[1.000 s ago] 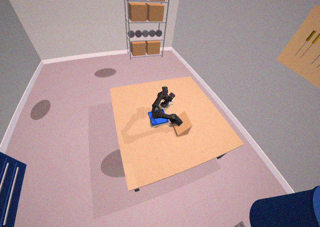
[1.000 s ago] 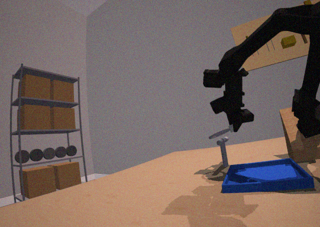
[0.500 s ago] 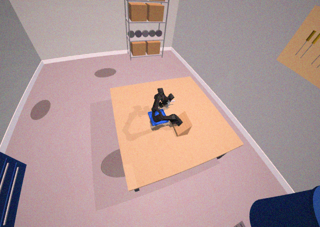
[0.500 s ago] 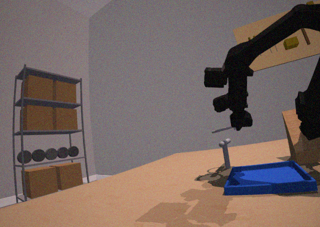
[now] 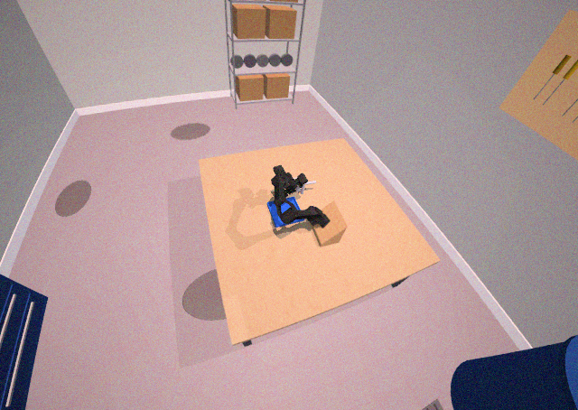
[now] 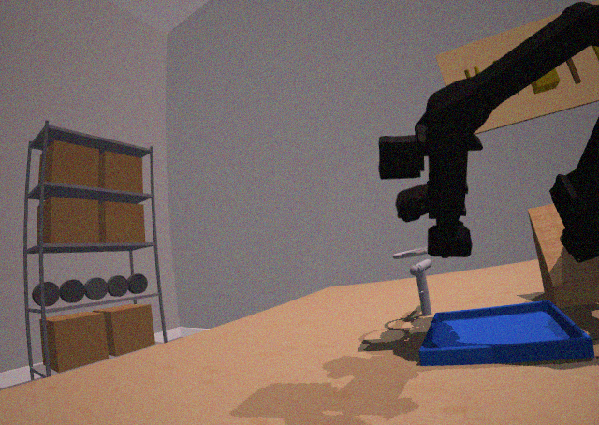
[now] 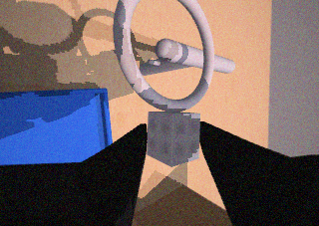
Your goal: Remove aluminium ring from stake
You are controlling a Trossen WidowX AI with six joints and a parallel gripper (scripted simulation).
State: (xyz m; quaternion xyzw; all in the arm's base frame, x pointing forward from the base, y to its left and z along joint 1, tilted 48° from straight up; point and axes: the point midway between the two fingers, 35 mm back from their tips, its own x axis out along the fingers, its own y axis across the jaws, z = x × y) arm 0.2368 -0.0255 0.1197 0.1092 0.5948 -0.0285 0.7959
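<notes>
My gripper tip is now 5 cm past the blue tray, 10 cm to the right of it and 12 cm above it. From my gripper tip the other things lie so: aluminium ring: 4 cm ahead, 1 cm to the right.
</notes>
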